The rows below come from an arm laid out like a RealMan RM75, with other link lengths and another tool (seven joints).
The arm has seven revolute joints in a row. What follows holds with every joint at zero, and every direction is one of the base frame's.
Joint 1 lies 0.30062 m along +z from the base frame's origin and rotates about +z.
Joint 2 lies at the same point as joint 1 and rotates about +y.
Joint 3 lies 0.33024 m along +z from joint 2 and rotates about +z.
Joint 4 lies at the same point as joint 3 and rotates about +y.
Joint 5 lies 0.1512 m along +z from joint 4 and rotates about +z.
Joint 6 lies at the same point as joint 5 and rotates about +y.
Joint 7 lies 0.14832 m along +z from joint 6 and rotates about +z.
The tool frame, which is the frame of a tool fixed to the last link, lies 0.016 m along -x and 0.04 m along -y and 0.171 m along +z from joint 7; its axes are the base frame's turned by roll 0, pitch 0.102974 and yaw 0.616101 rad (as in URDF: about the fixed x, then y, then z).
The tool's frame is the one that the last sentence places.
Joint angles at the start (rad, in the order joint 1, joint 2, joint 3, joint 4, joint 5, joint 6, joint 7):
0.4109 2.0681 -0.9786 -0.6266 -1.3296 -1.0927 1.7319
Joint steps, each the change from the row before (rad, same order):
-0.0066 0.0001 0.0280 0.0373 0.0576 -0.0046 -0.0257
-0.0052 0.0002 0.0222 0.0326 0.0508 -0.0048 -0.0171
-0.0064 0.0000 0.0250 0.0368 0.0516 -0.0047 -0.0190
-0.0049 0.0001 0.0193 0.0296 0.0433 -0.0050 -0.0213
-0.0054 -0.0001 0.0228 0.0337 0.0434 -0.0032 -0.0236
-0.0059 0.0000 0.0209 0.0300 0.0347 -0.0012 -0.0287
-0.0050 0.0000 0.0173 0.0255 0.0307 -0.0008 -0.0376
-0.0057 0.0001 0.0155 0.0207 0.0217 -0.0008 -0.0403
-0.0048 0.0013 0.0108 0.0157 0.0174 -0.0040 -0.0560
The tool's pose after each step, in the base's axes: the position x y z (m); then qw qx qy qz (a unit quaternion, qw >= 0). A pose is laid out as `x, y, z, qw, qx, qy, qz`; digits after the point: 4 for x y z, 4 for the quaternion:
0.2882, 0.5106, -0.0129, 0.1056, -0.5629, 0.6769, 0.4624
0.2960, 0.5126, -0.0014, 0.1076, -0.5387, 0.6799, 0.4857
0.3069, 0.5136, 0.0106, 0.1117, -0.5117, 0.6830, 0.5091
0.3157, 0.5140, 0.0208, 0.1166, -0.4915, 0.6830, 0.5276
0.3276, 0.5137, 0.0313, 0.1242, -0.4686, 0.6835, 0.5458
0.3398, 0.5124, 0.0400, 0.1350, -0.4504, 0.6829, 0.5590
0.3505, 0.5108, 0.0480, 0.1487, -0.4388, 0.6797, 0.5687
0.3602, 0.5085, 0.0544, 0.1637, -0.4322, 0.6759, 0.5741
0.3660, 0.5063, 0.0596, 0.1816, -0.4357, 0.6679, 0.5753

